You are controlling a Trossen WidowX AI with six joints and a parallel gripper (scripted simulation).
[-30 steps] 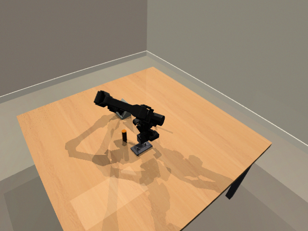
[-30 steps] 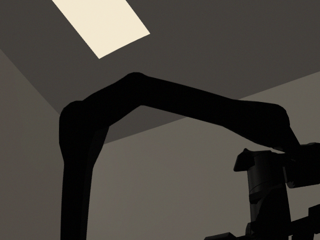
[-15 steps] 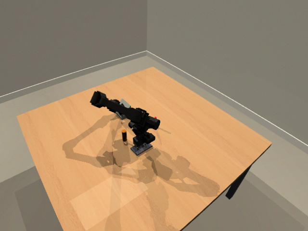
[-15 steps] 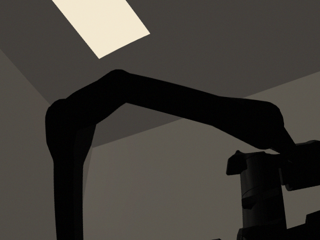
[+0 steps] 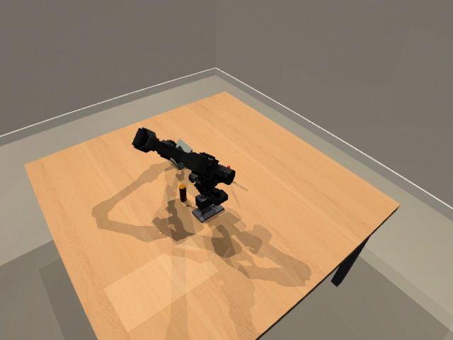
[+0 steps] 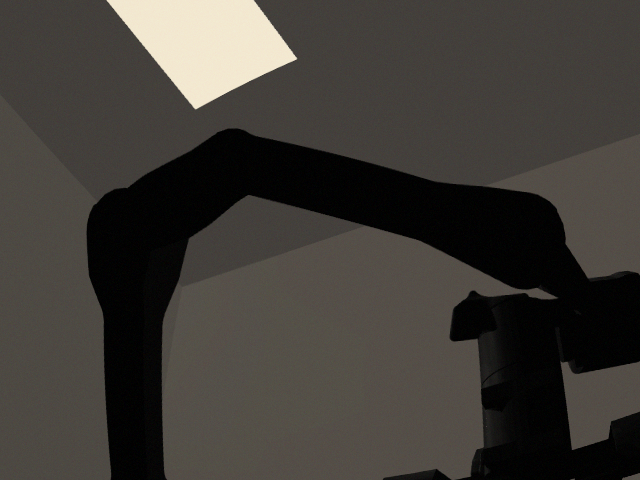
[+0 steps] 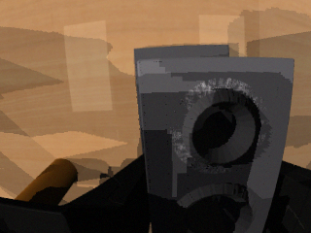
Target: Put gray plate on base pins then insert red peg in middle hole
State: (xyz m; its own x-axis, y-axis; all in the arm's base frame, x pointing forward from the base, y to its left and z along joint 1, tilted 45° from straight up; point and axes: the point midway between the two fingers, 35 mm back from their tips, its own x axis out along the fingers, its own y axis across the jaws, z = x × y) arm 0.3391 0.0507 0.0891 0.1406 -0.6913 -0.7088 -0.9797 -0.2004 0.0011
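The dark base is 5 cm below my gripper tip. The rest, counted from my gripper tip: orange cylinder (11 cm behind, 6 cm to the right, 2 cm below); then red peg (12 cm behind, 17 cm to the left, 2 cm below); then gray plate (3 cm above).
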